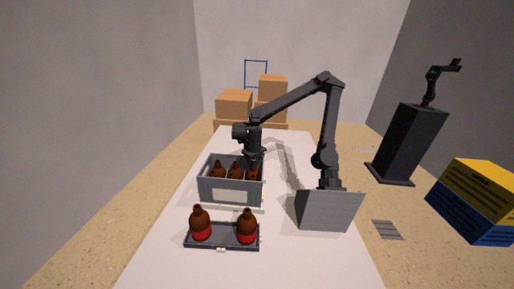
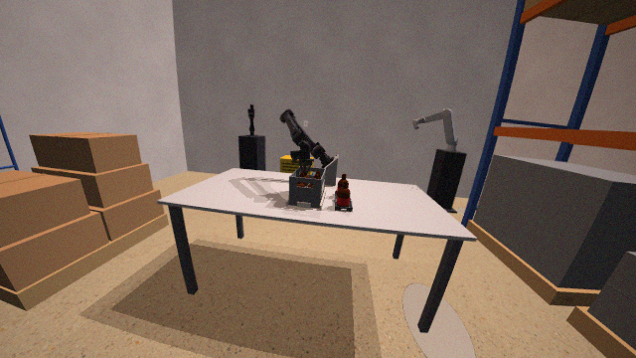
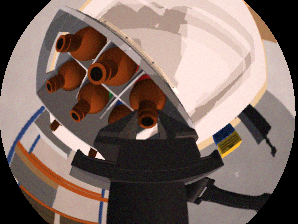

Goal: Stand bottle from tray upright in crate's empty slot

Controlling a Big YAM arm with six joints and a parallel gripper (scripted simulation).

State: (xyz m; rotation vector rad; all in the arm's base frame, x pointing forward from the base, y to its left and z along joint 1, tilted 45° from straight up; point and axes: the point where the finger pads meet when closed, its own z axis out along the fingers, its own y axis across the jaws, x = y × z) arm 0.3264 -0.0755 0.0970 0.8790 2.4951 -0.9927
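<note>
Now: the brown bottle 6 cm below my hand. From my hand the other things lie so: grey crate (9 cm ahead, 5 cm to the left, 7 cm below); dark tray (8 cm ahead, 27 cm to the left, 14 cm below).
</note>
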